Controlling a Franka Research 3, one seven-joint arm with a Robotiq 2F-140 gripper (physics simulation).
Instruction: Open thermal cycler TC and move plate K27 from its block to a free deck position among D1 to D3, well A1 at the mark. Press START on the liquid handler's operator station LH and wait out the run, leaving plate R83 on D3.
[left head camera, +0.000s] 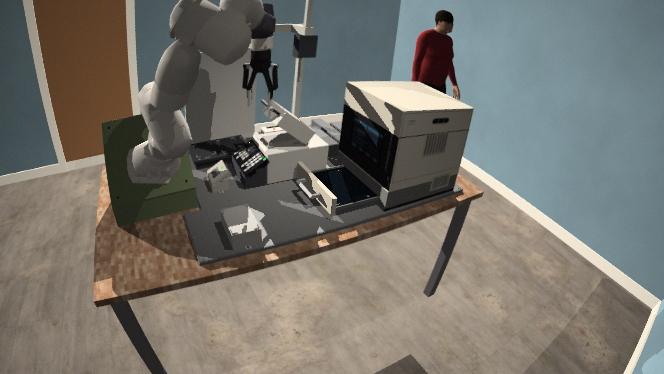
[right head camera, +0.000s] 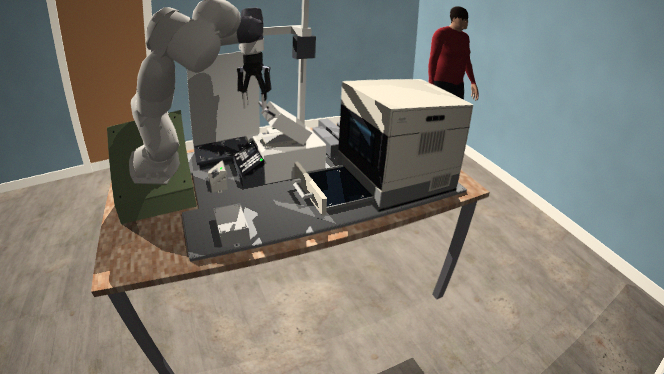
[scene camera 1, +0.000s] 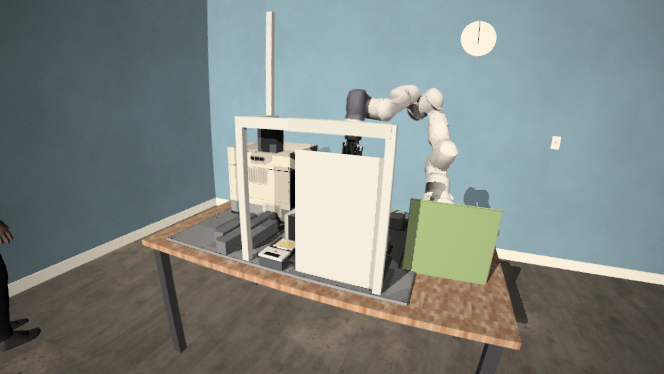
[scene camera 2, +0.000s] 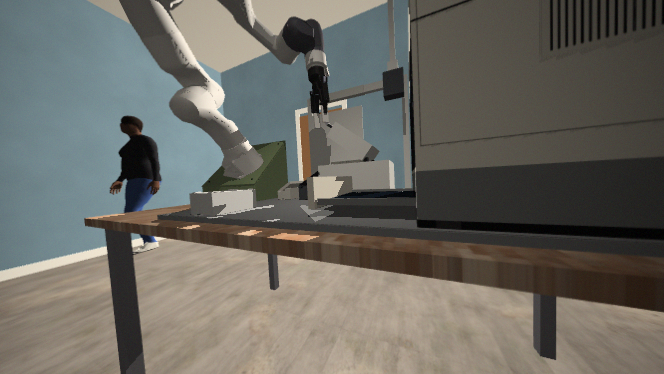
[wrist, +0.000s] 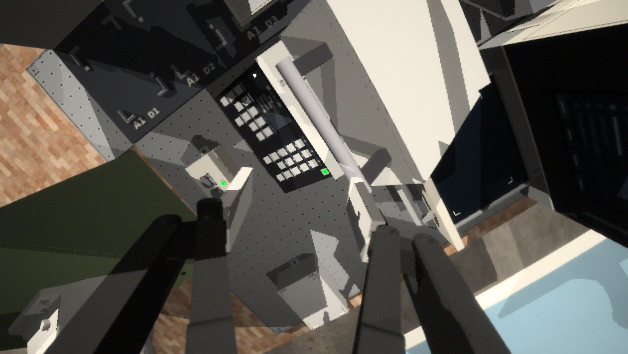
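Thermal cycler TC, a white box with a sloping black keypad, has its lid tilted up. My gripper is partly open and empty, pointing down above the lid's handle bar; contact cannot be told. Plate K27 and its block cannot be made out. The black deck shows marks D1, D2 and D3; a pale object, cut off, is near D3. A small beige box has a green light; its label is unreadable.
A large cream machine has its drawer front pulled out. A grey box stands near the front edge. A white panel and frame post stand behind. A person stands behind the table.
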